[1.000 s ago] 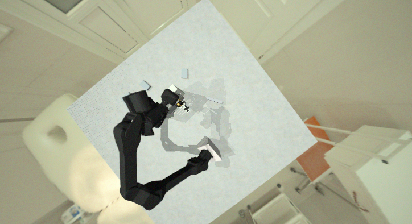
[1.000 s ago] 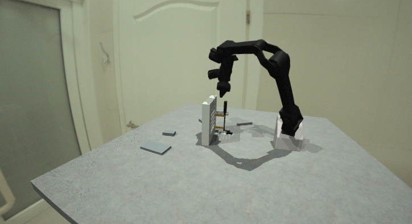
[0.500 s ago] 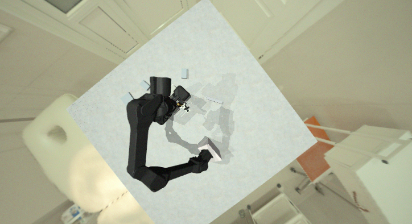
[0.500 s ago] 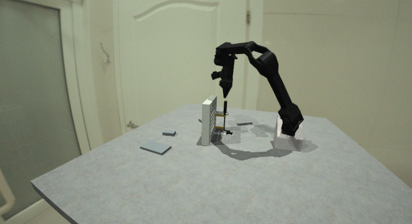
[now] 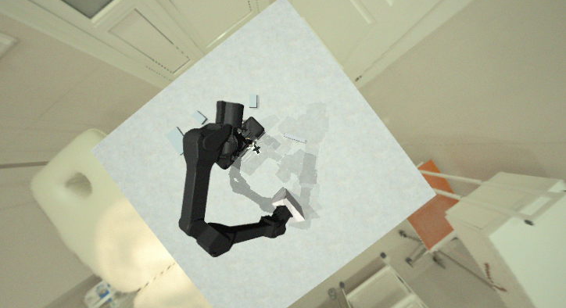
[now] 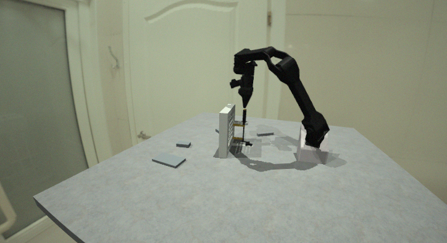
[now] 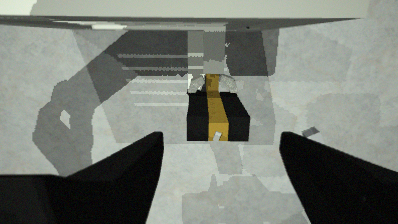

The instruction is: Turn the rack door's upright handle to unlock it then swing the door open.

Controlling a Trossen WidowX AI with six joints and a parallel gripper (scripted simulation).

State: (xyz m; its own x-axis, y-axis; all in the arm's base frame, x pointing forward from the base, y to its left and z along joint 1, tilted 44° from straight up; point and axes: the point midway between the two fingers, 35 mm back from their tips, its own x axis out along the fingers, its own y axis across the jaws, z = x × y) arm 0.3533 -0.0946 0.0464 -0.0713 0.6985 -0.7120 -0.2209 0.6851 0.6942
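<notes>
The black upright handle is 10 mm behind my gripper tip and 80 mm below it. Also, from my gripper tip: large plate (220 mm ahead, 320 mm to the left, 200 mm below); then thin plate (80 mm behind, 190 mm to the right, 190 mm below).
</notes>
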